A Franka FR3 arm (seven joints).
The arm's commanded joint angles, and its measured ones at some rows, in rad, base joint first. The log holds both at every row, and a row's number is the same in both.
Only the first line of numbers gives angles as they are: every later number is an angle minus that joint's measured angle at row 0.
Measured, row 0:
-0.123, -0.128, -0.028, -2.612, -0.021, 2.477, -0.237
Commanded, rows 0 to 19:
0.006, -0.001, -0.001, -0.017, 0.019, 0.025, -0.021
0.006, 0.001, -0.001, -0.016, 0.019, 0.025, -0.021
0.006, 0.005, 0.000, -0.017, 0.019, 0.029, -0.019
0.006, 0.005, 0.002, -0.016, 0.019, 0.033, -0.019
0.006, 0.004, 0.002, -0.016, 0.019, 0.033, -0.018
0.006, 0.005, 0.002, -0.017, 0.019, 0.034, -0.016
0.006, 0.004, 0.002, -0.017, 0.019, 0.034, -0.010
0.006, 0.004, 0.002, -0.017, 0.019, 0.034, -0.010
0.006, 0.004, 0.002, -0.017, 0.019, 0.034, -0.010
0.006, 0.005, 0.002, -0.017, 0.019, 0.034, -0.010
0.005, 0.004, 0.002, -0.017, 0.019, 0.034, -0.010
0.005, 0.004, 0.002, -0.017, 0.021, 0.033, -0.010
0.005, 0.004, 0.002, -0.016, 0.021, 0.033, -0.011
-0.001, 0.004, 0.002, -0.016, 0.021, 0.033, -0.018
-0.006, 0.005, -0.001, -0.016, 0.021, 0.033, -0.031
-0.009, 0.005, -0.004, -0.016, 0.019, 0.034, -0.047
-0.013, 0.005, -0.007, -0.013, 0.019, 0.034, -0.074
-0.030, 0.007, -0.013, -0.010, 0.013, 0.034, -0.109
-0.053, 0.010, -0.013, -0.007, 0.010, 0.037, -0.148
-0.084, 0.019, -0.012, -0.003, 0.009, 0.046, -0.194
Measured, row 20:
-0.011, -0.016, -0.008, -0.001, 0.001, 0.001, -0.060
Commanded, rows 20 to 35:
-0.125, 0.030, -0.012, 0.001, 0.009, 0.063, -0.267
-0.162, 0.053, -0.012, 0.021, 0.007, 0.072, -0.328
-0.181, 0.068, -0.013, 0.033, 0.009, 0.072, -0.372
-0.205, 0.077, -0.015, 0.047, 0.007, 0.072, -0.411
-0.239, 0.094, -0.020, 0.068, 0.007, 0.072, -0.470
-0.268, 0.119, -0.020, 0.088, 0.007, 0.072, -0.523
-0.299, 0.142, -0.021, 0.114, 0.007, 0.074, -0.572
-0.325, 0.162, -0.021, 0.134, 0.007, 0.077, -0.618
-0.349, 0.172, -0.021, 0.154, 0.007, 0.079, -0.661
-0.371, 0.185, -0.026, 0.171, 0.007, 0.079, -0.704
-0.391, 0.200, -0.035, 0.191, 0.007, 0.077, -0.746
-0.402, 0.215, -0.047, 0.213, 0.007, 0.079, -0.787
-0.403, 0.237, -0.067, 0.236, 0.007, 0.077, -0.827
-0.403, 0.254, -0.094, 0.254, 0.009, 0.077, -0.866
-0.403, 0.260, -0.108, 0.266, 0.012, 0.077, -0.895
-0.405, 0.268, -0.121, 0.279, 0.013, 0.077, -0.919
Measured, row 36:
-0.387, 0.191, -0.089, 0.223, 0.001, 0.065, -0.832
